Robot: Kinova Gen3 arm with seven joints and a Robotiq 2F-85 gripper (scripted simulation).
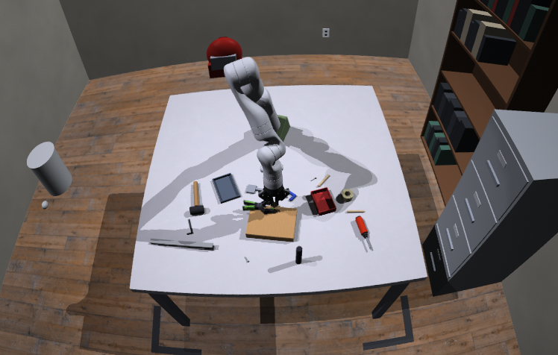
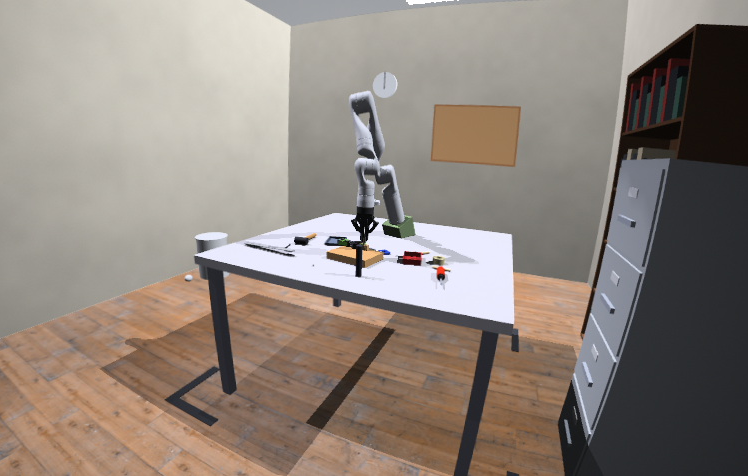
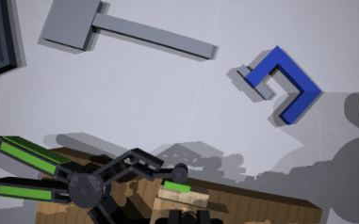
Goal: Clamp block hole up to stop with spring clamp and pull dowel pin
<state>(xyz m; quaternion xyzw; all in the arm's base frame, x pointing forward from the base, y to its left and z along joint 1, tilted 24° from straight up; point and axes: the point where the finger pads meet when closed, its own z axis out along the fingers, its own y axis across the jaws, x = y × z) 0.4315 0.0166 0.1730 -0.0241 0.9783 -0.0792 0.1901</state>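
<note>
The round dowel pin lies 2 cm below my hand. From my hand the other things lie so: grey t-shaped tool 13 cm behind, 7 cm to the right, 8 cm below; wooden bench board 5 cm ahead, 2 cm to the right, 6 cm below; wooden block 4 cm below.
</note>
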